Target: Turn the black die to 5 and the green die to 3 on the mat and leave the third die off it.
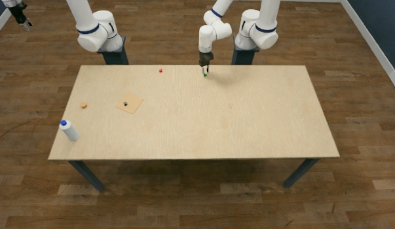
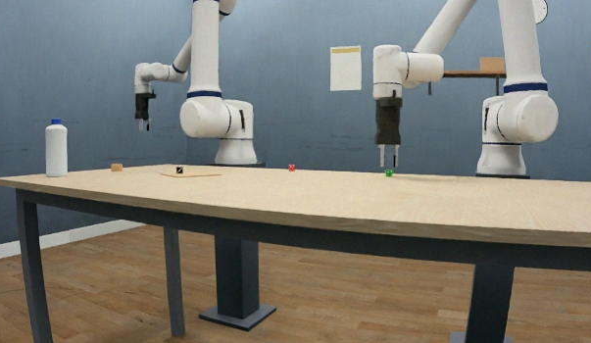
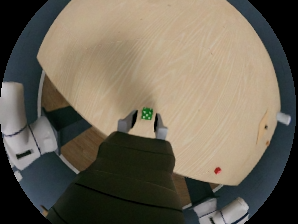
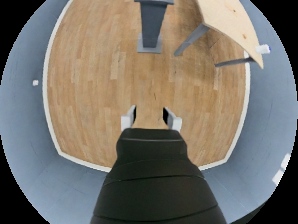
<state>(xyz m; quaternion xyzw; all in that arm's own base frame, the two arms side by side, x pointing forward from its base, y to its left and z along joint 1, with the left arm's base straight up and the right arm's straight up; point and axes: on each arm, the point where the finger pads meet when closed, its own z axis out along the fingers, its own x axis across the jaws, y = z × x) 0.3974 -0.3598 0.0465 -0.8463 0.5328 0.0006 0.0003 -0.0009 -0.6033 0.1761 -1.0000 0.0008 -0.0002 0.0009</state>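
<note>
The green die is 4 cm below my left hand. The rest, counted from my left hand: black die 27 cm ahead, 56 cm to the right, 3 cm below; tan mat 25 cm ahead, 54 cm to the right, 4 cm below; red die 4 cm behind, 34 cm to the right, 4 cm below.
</note>
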